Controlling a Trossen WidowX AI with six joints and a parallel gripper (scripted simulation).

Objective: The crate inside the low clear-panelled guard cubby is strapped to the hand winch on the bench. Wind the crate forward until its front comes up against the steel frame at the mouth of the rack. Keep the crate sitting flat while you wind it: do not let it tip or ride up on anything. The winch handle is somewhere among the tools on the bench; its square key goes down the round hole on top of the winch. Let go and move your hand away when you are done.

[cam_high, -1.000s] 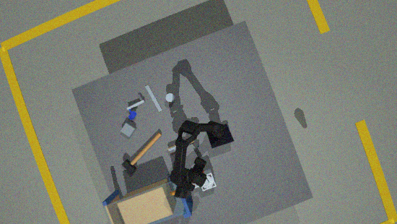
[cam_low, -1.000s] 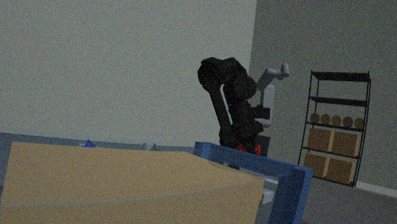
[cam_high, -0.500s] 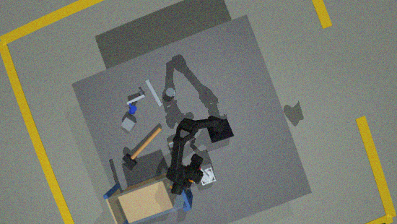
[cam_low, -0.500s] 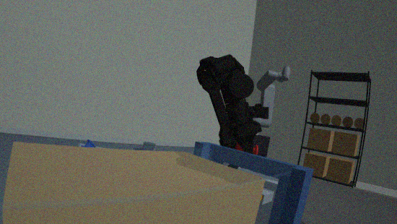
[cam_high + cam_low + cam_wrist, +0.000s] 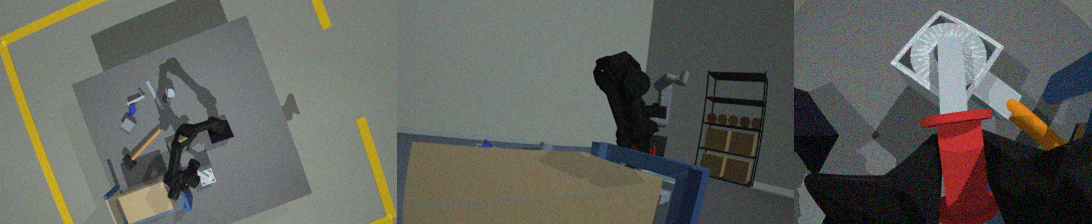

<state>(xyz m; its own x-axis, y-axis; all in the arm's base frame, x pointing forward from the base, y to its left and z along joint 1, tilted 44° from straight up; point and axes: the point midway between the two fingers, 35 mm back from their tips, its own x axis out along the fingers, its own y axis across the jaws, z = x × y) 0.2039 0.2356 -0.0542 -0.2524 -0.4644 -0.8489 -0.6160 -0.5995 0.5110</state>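
My gripper tip is now 2 cm past the winch handle, 2 cm to the right of it and 3 cm above it. Round my gripper tip: blue steel frame (10 cm ahead, 8 cm to the left, 3 cm below); red knob (1 cm ahead, 1 cm to the right); winch (8 cm behind, 5 cm to the left, 10 cm below).
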